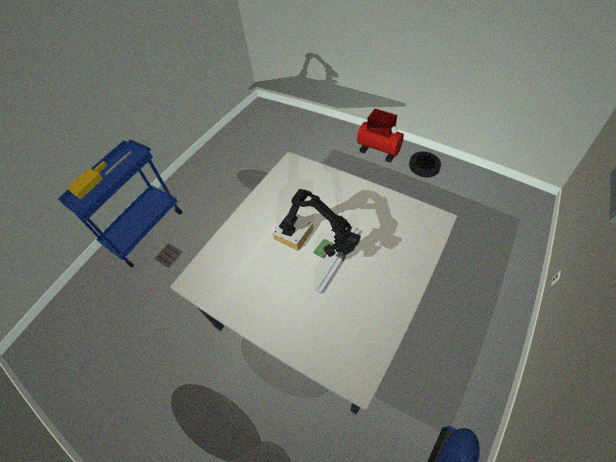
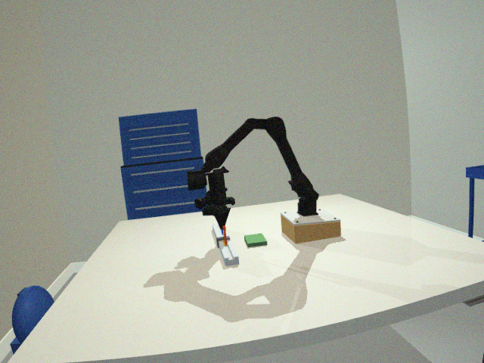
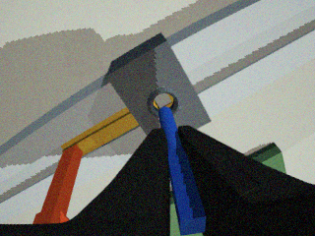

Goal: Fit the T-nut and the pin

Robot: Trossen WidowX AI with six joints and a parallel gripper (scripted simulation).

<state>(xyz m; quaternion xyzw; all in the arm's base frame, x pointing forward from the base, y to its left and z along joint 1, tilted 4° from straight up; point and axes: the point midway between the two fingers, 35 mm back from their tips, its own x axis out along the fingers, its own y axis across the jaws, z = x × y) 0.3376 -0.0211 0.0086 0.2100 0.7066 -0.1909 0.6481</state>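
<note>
Right now my gripper tip is 1 cm to the left of the aluminum rail and 4 cm above it. Also, from my gripper tip: blue pin right at my gripper tip; green tray 13 cm behind, 6 cm below.
</note>
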